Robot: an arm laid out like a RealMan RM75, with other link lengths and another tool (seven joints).
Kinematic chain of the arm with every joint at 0, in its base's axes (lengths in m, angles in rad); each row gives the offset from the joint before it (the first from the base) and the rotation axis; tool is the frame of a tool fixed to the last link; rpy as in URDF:
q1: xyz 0 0 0.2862 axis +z
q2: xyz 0 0 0 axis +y
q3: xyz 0 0 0.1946 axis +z
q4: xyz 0 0 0 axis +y
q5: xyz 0 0 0.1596 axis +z
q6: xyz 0 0 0 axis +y
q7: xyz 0 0 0.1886 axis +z
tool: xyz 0.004 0.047 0.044 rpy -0.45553 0 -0.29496
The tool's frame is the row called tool.
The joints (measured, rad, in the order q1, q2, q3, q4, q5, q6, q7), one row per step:
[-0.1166 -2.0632 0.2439 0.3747 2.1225 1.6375 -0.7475]
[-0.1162 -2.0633 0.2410 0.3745 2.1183 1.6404 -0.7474]
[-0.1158 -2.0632 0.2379 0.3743 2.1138 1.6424 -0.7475]
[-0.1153 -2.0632 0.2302 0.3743 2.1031 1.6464 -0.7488]
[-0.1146 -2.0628 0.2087 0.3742 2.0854 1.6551 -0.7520]
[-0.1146 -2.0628 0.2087 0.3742 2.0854 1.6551 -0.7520]
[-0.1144 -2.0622 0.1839 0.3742 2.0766 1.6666 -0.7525]
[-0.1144 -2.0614 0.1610 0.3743 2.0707 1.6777 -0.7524]
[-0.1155 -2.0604 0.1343 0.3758 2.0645 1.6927 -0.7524]
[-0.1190 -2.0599 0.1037 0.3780 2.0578 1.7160 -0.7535]
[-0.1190 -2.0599 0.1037 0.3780 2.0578 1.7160 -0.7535]
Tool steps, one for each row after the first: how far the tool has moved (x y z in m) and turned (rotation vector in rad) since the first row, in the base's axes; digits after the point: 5 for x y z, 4 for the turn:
[0.00052 0.00084 0.00112 0.0064 -0.0034 0.0002]
[0.00079 0.00184 0.00232 0.0134 -0.0061 0.0013]
[0.00133 0.00443 0.00523 0.0299 -0.0127 0.0047]
[0.00204 0.00969 0.01162 0.0648 -0.0259 0.0134]
[0.00204 0.00969 0.01162 0.0648 -0.0259 0.0134]
[0.00285 0.01351 0.01744 0.0947 -0.0372 0.0178]
[0.00354 0.01654 0.02263 0.1205 -0.0465 0.0205]
[0.00472 0.01990 0.02894 0.1502 -0.0571 0.0203]
[0.00785 0.02340 0.03651 0.1833 -0.0736 0.0134]
[0.00785 0.02340 0.03651 0.1833 -0.0736 0.0134]

